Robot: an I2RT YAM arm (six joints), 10 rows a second.
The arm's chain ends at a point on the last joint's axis. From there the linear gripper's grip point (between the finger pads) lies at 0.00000 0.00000 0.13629 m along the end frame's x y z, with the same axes.
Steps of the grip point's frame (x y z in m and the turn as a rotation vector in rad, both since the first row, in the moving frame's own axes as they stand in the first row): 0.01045 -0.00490 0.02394 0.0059 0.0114 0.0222; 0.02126 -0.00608 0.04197 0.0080 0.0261 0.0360; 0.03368 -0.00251 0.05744 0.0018 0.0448 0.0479; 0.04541 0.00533 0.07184 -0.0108 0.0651 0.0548; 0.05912 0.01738 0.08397 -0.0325 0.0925 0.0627
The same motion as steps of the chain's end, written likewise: 0.00889 -0.00411 0.02395 0.0059 0.0114 0.0222; 0.01768 -0.00505 0.04202 0.0080 0.0261 0.0360; 0.02757 -0.00241 0.05758 0.0018 0.0448 0.0479; 0.03659 0.00362 0.07214 -0.0108 0.0651 0.0548; 0.04668 0.01257 0.08462 -0.0325 0.0925 0.0627
